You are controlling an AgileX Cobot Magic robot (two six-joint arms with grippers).
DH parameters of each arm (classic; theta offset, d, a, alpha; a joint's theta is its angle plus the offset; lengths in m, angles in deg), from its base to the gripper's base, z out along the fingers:
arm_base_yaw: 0 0.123 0 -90
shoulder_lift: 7.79 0 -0.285 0
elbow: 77.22 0 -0.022 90
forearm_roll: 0 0.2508 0 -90
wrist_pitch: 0 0 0.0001 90
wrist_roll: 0 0.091 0 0
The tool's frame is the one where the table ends.
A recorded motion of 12 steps. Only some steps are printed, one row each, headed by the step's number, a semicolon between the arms.
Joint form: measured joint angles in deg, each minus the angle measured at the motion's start. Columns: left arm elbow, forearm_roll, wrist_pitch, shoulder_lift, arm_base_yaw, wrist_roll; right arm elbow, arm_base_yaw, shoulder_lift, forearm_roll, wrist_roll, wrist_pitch.
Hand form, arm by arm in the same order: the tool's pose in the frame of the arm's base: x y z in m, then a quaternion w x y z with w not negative. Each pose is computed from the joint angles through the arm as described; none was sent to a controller.
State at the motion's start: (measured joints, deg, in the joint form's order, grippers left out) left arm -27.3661 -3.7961 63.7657 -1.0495 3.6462 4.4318; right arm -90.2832 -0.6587 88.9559 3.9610 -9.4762 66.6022
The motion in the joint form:
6: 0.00 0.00 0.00 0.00 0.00 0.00; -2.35 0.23 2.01 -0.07 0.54 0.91
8: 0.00 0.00 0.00 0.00 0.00 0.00; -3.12 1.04 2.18 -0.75 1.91 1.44
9: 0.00 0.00 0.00 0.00 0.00 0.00; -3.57 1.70 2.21 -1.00 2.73 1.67
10: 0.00 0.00 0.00 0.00 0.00 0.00; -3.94 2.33 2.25 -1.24 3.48 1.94
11: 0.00 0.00 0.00 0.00 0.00 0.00; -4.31 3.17 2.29 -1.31 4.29 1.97
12: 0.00 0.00 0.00 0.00 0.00 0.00; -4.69 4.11 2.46 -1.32 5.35 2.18
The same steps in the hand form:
6: -0.0070 -0.0059 0.2670 0.49810 0.00802 0.86708 0.00203; 0.3342 0.0032 0.3763 0.25337 -0.06708 0.96495 0.01299
8: -0.0070 -0.0059 0.2670 0.49810 0.00802 0.86708 0.00203; 0.3345 0.0070 0.3787 0.25334 -0.06346 0.96522 0.01194
9: -0.0070 -0.0059 0.2670 0.49810 0.00802 0.86708 0.00203; 0.3344 0.0104 0.3806 0.25468 -0.06251 0.96492 0.01299
10: -0.0070 -0.0059 0.2670 0.49810 0.00802 0.86708 0.00203; 0.3343 0.0138 0.3820 0.25494 -0.06187 0.96487 0.01397
11: -0.0070 -0.0059 0.2670 0.49810 0.00802 0.86708 0.00203; 0.3343 0.0186 0.3836 0.25724 -0.06222 0.96419 0.01698
12: -0.0070 -0.0059 0.2670 0.49810 0.00802 0.86708 0.00203; 0.3346 0.0241 0.3844 0.25690 -0.06131 0.96425 0.02139

